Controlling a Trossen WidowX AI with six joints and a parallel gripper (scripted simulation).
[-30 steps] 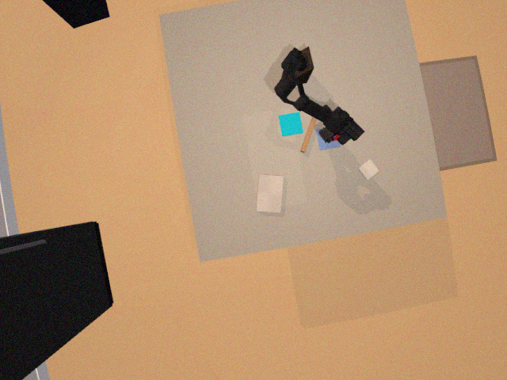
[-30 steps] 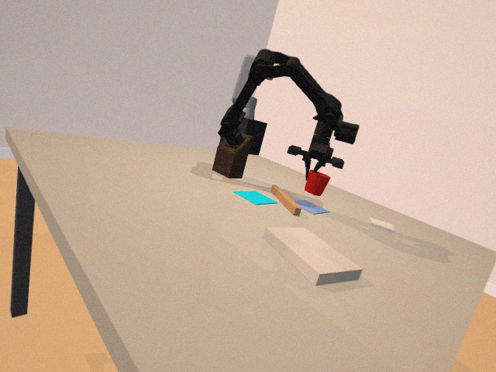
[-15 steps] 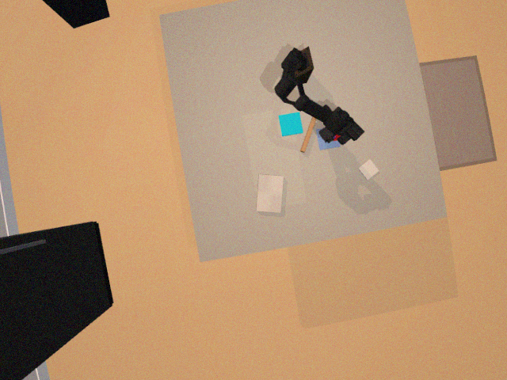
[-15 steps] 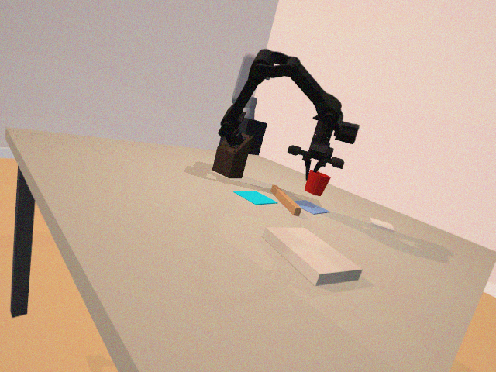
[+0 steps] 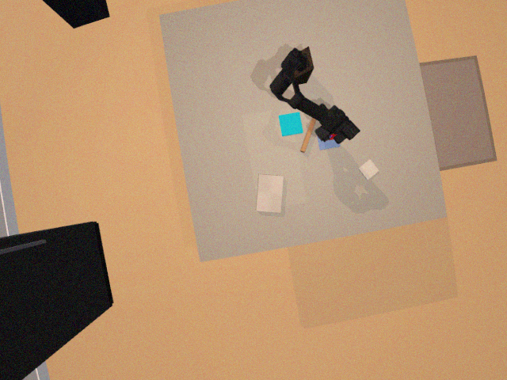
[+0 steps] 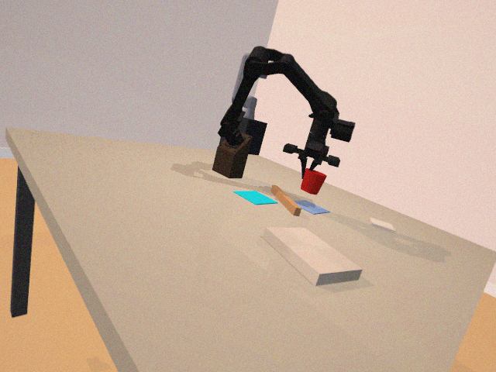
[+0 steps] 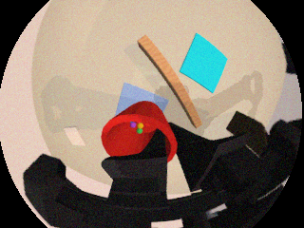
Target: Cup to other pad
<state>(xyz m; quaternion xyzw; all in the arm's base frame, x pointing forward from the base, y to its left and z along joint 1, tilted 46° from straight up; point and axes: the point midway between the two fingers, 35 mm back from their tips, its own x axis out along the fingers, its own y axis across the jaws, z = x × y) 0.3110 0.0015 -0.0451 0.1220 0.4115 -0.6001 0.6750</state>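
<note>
Right now my gripper tip is 90 mm above the wooden bar, 50 mm to the left of it and 20 mm past it. The rest, counted from my gripper tip: red cup 30 mm ahead, 10 mm to the left; then white tile 250 mm ahead, 180 mm to the left, 80 mm below; then blue pad 100 mm below, 40 mm ahead, 30 mm to the left.
</note>
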